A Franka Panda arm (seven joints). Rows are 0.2 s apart.
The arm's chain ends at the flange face. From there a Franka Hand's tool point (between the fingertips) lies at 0.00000 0.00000 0.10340 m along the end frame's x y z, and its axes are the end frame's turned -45 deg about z.
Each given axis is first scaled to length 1.
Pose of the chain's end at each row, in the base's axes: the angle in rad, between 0 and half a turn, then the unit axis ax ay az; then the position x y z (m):
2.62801, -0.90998, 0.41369, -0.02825, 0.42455, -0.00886, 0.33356
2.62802, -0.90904, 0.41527, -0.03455, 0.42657, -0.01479, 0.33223
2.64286, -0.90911, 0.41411, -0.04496, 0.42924, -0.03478, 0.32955
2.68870, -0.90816, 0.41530, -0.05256, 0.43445, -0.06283, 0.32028
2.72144, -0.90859, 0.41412, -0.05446, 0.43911, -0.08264, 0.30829
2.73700, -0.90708, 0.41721, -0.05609, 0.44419, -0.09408, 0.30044
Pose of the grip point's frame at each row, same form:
2.68937, -0.99150, 0.03371, -0.12564, 0.45054, 0.03511, 0.24365
2.69416, -0.99070, 0.03550, -0.13134, 0.45374, 0.02861, 0.24240
2.71572, -0.98986, 0.03439, -0.13781, 0.45766, 0.00657, 0.23914
2.76370, -0.99011, 0.03586, -0.13565, 0.46261, -0.02603, 0.22785
2.79531, -0.99078, 0.03465, -0.13097, 0.46636, -0.04878, 0.21447
2.81089, -0.99086, 0.03806, -0.12942, 0.47127, -0.06180, 0.20601

